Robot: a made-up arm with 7 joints. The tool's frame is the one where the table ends. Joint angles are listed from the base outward.
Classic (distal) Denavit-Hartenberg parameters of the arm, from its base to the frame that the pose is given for. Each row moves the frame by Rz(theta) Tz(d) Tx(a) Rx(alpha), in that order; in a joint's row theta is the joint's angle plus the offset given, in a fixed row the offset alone. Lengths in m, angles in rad.
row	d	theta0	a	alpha
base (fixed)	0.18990	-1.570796	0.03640	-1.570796
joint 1	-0.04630	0.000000	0.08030	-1.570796
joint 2	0.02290	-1.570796	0.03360	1.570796
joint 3	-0.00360	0.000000	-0.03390	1.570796
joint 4	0.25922	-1.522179	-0.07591	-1.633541
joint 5	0.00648	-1.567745	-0.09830	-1.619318
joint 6	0.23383	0.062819	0.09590	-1.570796
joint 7	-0.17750	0.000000	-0.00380	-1.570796
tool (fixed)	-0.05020	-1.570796	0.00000	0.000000
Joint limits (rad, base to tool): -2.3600..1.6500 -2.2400..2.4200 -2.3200..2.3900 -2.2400..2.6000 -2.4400..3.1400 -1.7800..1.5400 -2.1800..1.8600
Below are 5 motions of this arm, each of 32 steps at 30 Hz.
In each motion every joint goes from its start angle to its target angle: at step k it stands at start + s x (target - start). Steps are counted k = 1, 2, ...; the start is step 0. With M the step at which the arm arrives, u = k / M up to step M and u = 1 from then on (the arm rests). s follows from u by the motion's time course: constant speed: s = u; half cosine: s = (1 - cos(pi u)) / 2; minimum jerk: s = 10 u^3 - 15 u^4 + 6 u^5.
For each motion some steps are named. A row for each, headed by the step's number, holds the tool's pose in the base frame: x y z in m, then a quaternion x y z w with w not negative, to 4 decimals.
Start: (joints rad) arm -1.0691 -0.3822 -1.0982 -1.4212 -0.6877 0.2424 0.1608
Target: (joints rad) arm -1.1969 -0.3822 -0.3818 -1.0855 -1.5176 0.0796 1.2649
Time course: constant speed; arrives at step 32
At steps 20, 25, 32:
20: -0.2170 0.2441 0.6367 0.1851 0.7550 -0.5219 0.3513
25: -0.1384 0.3170 0.6003 0.2246 0.6488 -0.6755 0.2689
32: -0.0231 0.3836 0.5241 0.2506 0.4487 -0.8450 0.1480

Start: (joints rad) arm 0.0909 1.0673 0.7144 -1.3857 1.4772 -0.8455 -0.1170
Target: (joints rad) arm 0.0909 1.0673 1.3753 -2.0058 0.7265 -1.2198 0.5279
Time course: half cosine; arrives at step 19
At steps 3, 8, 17, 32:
3: -0.0888 -0.2704 -0.0337 0.4200 -0.1958 0.5884 0.6626
8: -0.1775 -0.1952 0.0159 0.6578 -0.1684 0.4975 0.5399
17: -0.2152 -0.1176 0.2154 0.9220 -0.2184 0.2494 0.1999
32: -0.2122 -0.1170 0.2252 0.9274 -0.2236 0.2368 0.1838

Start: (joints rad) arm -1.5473 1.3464 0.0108 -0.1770 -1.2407 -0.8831 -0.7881
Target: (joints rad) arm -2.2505 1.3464 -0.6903 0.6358 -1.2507 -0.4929 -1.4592
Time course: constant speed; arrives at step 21
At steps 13, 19, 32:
13: -0.1190 0.4325 0.1200 -0.2145 0.6788 -0.2282 0.6642
19: -0.0676 0.3397 -0.0516 -0.3470 0.7339 -0.3593 0.4602
32: -0.0516 0.2903 -0.0992 -0.3685 0.7430 -0.4042 0.3858

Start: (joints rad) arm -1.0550 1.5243 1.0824 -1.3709 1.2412 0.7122 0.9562
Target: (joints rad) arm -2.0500 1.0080 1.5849 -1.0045 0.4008 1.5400 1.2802
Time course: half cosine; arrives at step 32
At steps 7, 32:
7: -0.0821 0.0746 0.3533 0.6031 -0.0269 -0.2899 0.7426
32: 0.1200 0.3197 0.3487 0.3825 0.0709 -0.7982 0.4599

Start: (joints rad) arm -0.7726 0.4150 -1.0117 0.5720 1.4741 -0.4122 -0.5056
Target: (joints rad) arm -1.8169 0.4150 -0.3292 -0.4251 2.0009 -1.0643 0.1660
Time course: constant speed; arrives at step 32
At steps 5, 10, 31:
5: 0.1263 0.0045 0.0964 0.0970 -0.4913 -0.7914 0.3506
10: 0.1461 0.0132 0.0838 0.0713 -0.5283 -0.7743 0.3409
31: 0.2912 0.0580 0.0811 0.0803 -0.7302 -0.6121 0.2927

